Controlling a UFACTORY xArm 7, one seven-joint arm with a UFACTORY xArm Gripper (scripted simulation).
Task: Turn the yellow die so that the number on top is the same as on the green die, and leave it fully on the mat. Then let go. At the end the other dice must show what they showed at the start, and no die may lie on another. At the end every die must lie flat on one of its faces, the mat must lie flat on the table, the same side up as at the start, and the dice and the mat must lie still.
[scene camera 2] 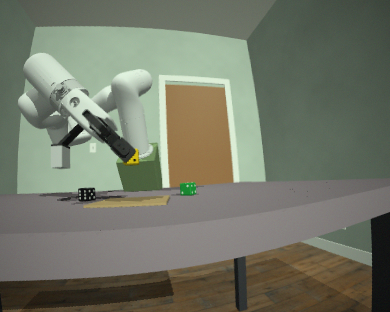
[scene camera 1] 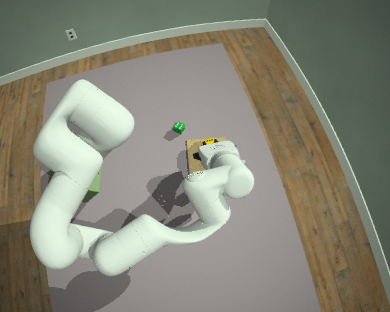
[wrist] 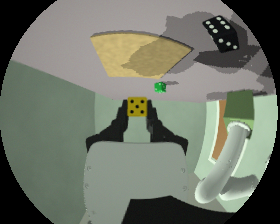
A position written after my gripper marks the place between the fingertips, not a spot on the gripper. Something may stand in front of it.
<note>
In view: my gripper (scene camera 2: 132, 158), a tan mat (wrist: 123, 54) and a black die (wrist: 225, 40).
My gripper also shows in the wrist view (wrist: 137, 106).
</note>
